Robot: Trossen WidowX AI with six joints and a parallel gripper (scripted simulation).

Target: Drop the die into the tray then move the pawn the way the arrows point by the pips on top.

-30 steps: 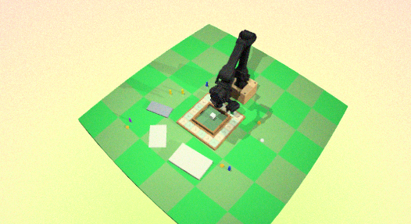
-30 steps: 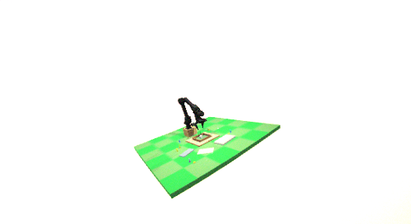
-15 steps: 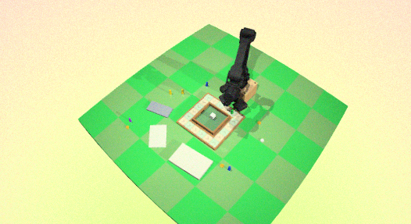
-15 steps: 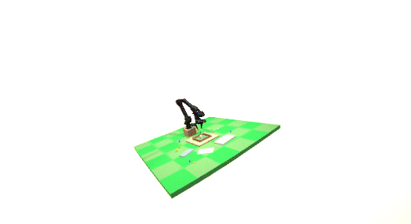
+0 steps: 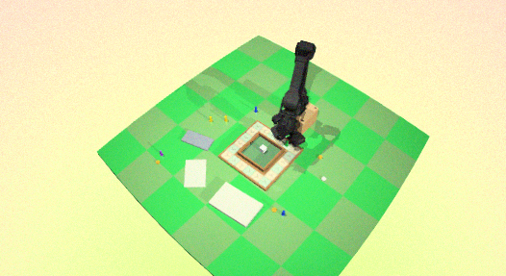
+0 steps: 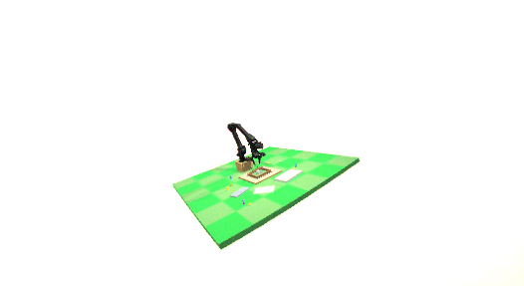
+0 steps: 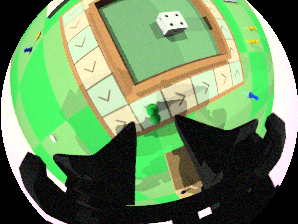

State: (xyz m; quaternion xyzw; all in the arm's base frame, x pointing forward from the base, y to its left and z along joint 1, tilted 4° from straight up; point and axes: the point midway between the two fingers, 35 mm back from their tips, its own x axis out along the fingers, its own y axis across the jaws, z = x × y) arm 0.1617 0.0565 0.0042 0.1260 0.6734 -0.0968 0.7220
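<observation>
The green pawn lies 20 mm below my gripper tip. Also, from my gripper tip: green dice tray: 110 mm ahead, 70 mm to the right, 40 mm below; then white die: 90 mm ahead, 70 mm to the right, 30 mm below; then grey card: 350 mm to the right, 240 mm ahead, 50 mm below.
</observation>
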